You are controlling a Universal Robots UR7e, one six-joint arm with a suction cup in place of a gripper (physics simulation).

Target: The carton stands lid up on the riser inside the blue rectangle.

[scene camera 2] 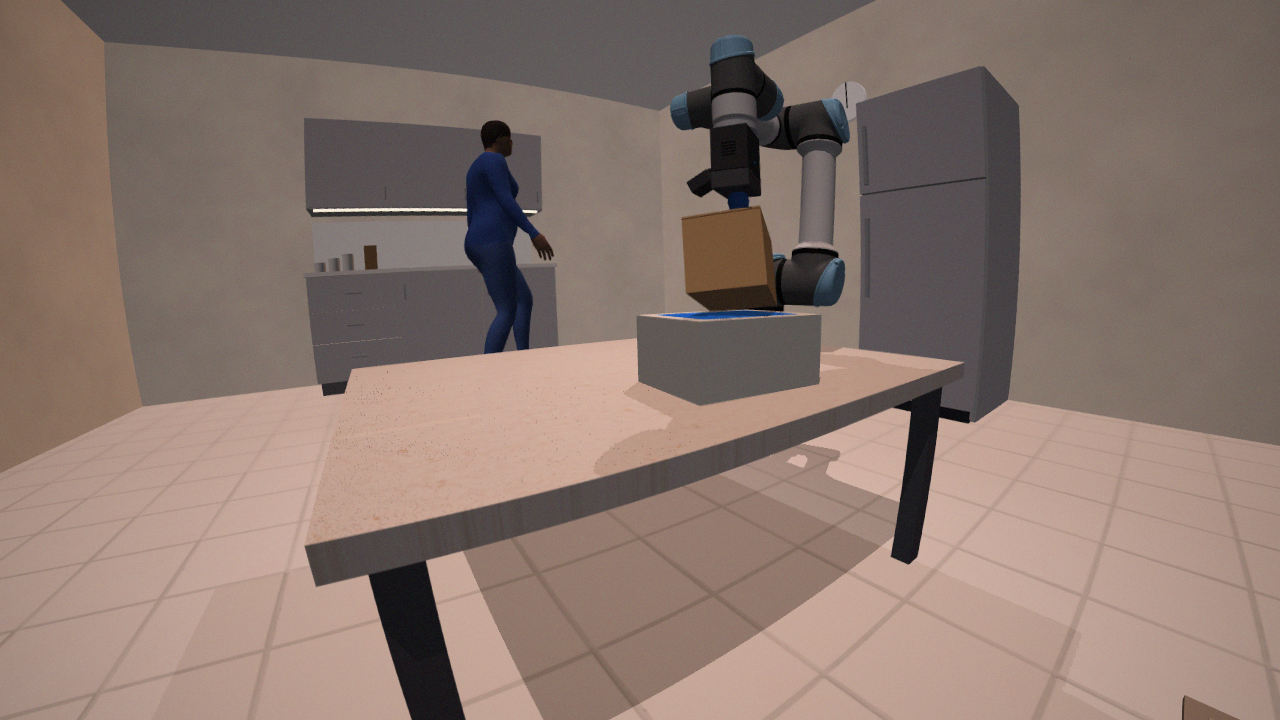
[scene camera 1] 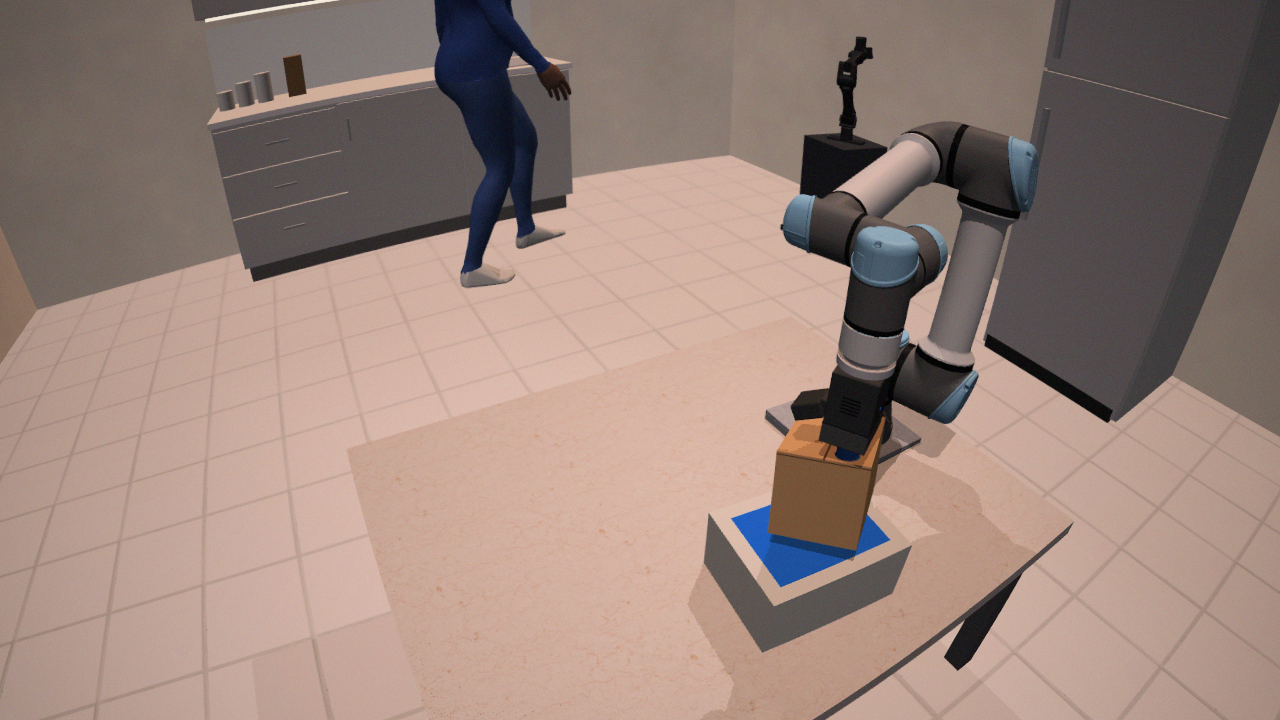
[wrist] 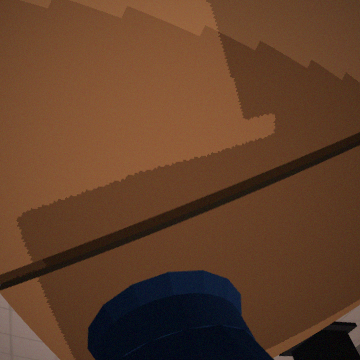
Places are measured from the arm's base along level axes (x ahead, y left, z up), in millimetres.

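Where they show: hand, its tool point: (scene camera 2: 737,220) (scene camera 1: 843,460) (wrist: 166,282).
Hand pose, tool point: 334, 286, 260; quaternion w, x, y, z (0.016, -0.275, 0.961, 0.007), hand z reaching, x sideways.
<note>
After its pixels a point has its place, as x, y, z.
The brown carton (scene camera 1: 819,497) @(375, 296, 218) (scene camera 2: 726,257) @(376, 304, 197) (wrist: 125,115) hangs from my suction gripper (scene camera 1: 846,454) (scene camera 2: 737,202) (wrist: 167,320), its lid with the dark seam facing up. The blue suction cup is pressed on the lid, off to one side of the seam. The carton tilts slightly. In the scene camera 2 view a small gap shows between its underside and the grey riser (scene camera 1: 827,604) @(367, 361, 46) (scene camera 2: 729,358) @(418, 358, 47). It hangs over the blue rectangle (scene camera 1: 792,565) @(405, 306, 104) (scene camera 2: 707,315) @(384, 263, 104) on the riser's top, towards the rear part; the carton hides the rest of the rectangle in the scene camera 1 view.
The riser stands on the table (scene camera 1: 537,537) @(687, -15, -16) (scene camera 2: 465,429) @(782, 282, -16) near its edge. The arm's base plate (scene camera 1: 904,445) @(-54, 98, -4) is behind the carton. A person in blue (scene camera 1: 487,116) (scene camera 2: 496,223) stands by the kitchen counter (scene camera 1: 402,170) (scene camera 2: 429,313). A fridge (scene camera 1: 1109,223) (scene camera 2: 930,241) stands at the right.
</note>
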